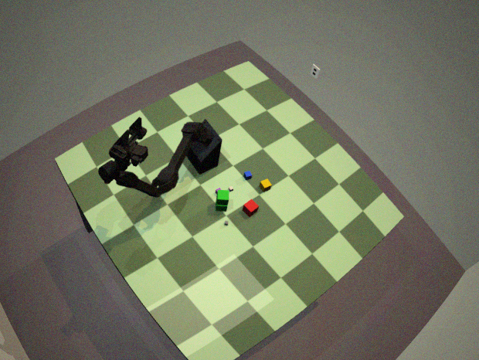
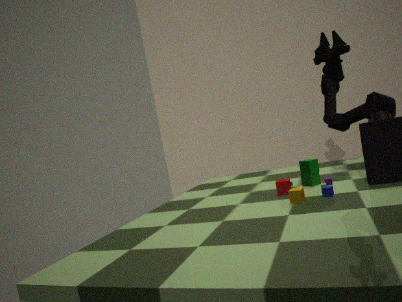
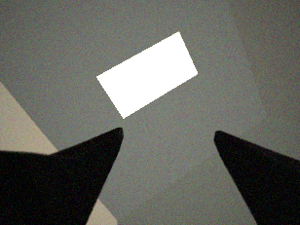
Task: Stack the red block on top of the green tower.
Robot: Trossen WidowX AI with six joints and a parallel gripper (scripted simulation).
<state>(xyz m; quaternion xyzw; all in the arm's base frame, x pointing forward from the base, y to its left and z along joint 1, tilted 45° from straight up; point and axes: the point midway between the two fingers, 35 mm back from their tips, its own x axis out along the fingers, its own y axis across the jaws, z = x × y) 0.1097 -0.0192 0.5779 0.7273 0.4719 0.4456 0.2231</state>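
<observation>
Now: gripper tip 27 cm short of the red block, 39 cm to the right of it and 58 cm above it. Also, from my gripper tip: tiny dark cube (26 cm ahead, 27 cm to the left, 59 cm below); blue cube (13 cm ahead, 50 cm to the left, 59 cm below); purple cube (12 cm ahead, 34 cm to the left, 59 cm below).
</observation>
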